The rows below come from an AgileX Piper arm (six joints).
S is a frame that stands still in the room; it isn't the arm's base.
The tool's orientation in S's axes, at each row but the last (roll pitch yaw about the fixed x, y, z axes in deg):
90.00, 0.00, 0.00
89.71, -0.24, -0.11
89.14, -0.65, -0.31
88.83, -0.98, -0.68
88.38, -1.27, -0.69
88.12, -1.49, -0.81
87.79, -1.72, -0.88
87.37, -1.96, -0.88
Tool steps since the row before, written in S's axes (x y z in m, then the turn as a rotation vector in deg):
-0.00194, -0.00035, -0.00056, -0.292, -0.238, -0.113
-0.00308, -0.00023, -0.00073, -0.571, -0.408, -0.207
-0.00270, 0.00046, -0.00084, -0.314, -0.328, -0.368
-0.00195, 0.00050, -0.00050, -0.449, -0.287, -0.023
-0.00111, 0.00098, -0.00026, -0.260, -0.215, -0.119
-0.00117, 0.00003, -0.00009, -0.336, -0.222, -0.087
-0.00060, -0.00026, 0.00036, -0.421, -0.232, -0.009
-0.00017, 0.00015, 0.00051, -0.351, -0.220, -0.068
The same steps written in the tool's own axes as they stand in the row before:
-0.00194, -0.00056, 0.00035, -0.292, -0.113, 0.238
-0.00308, -0.00072, 0.00023, -0.571, -0.207, 0.408
-0.00271, -0.00080, -0.00046, -0.316, -0.369, 0.324
-0.00196, -0.00046, -0.00049, -0.446, -0.021, 0.292
-0.00113, -0.00021, -0.00097, -0.260, -0.119, 0.215
-0.00117, -0.00006, -0.00002, -0.335, -0.086, 0.224
-0.00058, 0.00037, 0.00028, -0.417, -0.006, 0.238
-0.00015, 0.00052, -0.00012, -0.350, -0.066, 0.223

